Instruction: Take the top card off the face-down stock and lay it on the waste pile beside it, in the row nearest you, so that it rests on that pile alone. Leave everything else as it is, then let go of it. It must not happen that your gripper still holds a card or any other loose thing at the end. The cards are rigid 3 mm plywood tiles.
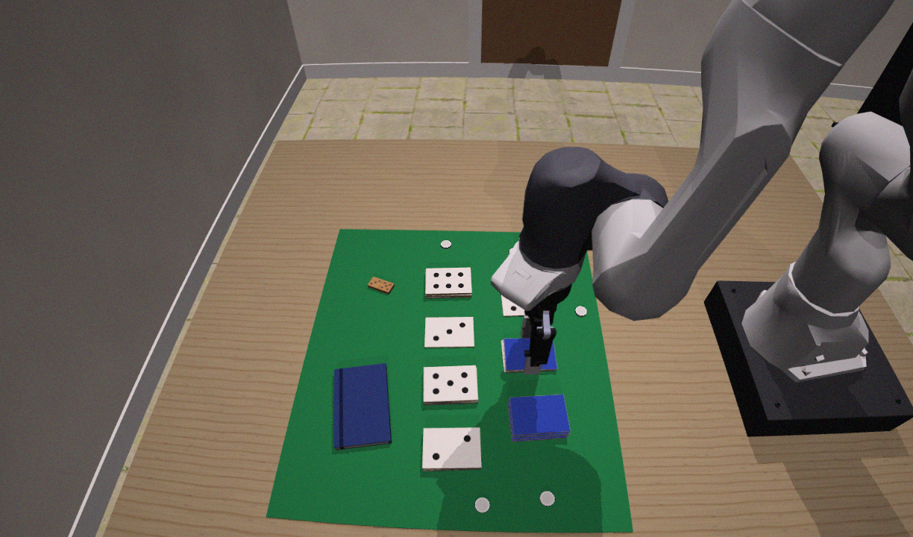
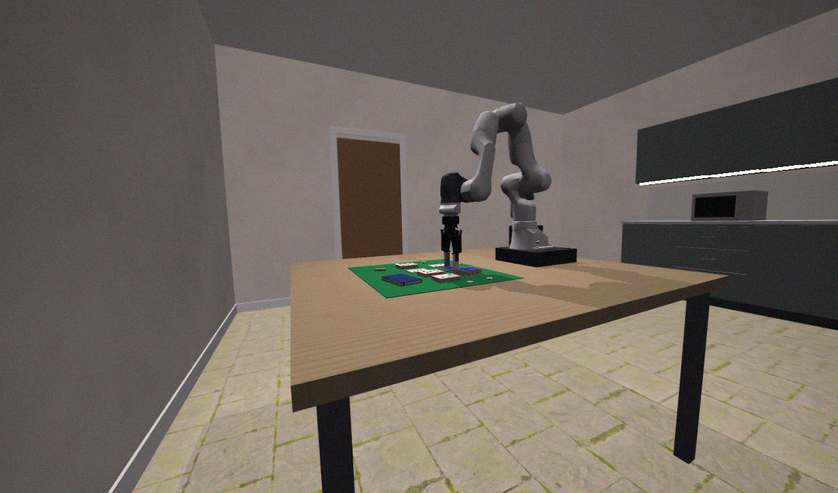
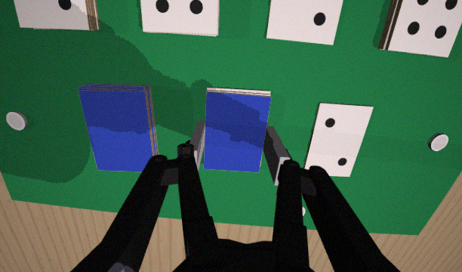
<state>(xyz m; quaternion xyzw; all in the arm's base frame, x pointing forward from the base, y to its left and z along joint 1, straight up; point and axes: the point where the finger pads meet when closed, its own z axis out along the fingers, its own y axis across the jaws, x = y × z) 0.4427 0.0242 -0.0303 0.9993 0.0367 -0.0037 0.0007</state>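
My gripper is now 13 cm short of the green mat and 5 cm above it. The rest, counted from my hand: dark blue book: 28 cm ahead, 12 cm to the left, 3 cm below.
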